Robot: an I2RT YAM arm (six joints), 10 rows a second.
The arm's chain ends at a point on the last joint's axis. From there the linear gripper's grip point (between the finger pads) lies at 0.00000 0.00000 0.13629 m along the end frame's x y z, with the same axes.
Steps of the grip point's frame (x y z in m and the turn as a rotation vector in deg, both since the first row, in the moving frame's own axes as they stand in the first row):
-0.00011 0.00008 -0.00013 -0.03 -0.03 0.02
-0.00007 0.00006 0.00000 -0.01 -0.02 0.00
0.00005 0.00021 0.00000 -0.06 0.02 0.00
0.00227 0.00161 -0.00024 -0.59 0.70 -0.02
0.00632 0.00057 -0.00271 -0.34 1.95 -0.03
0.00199 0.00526 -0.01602 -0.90 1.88 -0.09
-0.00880 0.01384 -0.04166 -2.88 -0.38 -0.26
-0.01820 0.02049 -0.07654 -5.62 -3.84 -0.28
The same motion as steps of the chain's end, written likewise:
-0.00004 0.00001 -0.00013 -0.03 -0.03 0.02
-0.00002 0.00004 0.00000 -0.01 -0.02 0.00
0.00000 0.00007 0.00000 -0.06 0.02 0.00
0.00060 0.00021 -0.00022 -0.59 0.70 -0.02
0.00168 -0.00024 -0.00263 -0.34 1.95 -0.03
-0.00248 0.00312 -0.01593 -0.90 1.88 -0.09
-0.00791 0.00699 -0.04148 -2.88 -0.38 -0.26
-0.00912 0.00713 -0.07558 -5.62 -3.84 -0.28

